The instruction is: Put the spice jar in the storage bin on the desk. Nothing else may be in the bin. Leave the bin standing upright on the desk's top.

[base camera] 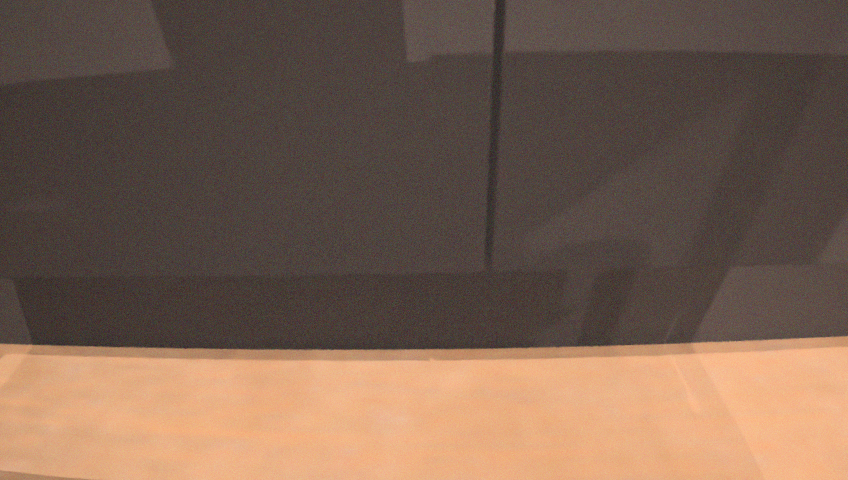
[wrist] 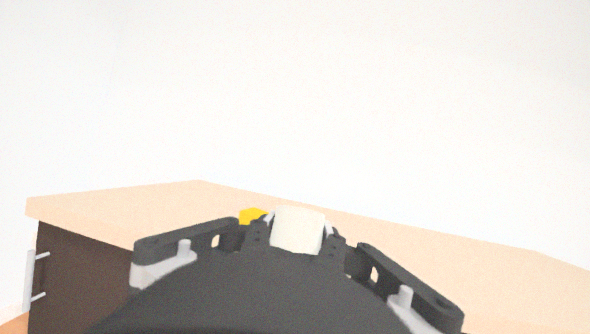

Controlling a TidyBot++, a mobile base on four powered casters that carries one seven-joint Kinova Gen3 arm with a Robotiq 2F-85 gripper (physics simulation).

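Frame: origin at the arm's base, x back, y right, z up, level; metres.
Where they show: gripper, between the fingertips: (wrist: 298, 225).
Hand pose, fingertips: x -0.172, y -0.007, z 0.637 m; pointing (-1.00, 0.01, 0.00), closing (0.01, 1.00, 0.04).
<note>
Things, the pixels of their top centre, and the offset from my fingertips. "spot": a spot on its surface instead. Level surfaces: height alone.
- desk's pale wooden top, height of its surface: dz -0.123 m
- small yellow block-like thing, centre of its top: (wrist: 261, 214) dx -0.261, dy -0.092, dz -0.082 m
- light wooden floor, height of its surface: dz -1.033 m
- pale bar handle, a spot on its surface: (wrist: 29, 280) spot: dx -0.111, dy -0.516, dz -0.289 m
My gripper (wrist: 298, 225) is shut on a cream-white, roughly cylindrical object (wrist: 297, 231) in the wrist view. It shows no label, and I cannot tell from its shape whether it is the spice jar. The desk's pale wooden top (wrist: 115, 207) stretches behind the gripper. A small yellow block-like thing (wrist: 252, 216) stands on it, just left of the fingertips in the view and partly hidden by the left finger. I cannot tell whether it is the storage bin. Neither the gripper nor the desk's top shows in the base view.
A dark cabinet front (base camera: 267, 178) with a vertical seam fills the upper base view, above a light wooden floor (base camera: 386, 416). In the wrist view, the desk's dark side (wrist: 80, 270) has a pale bar handle (wrist: 29, 280) at the left. A white wall (wrist: 300, 90) rises behind.
</note>
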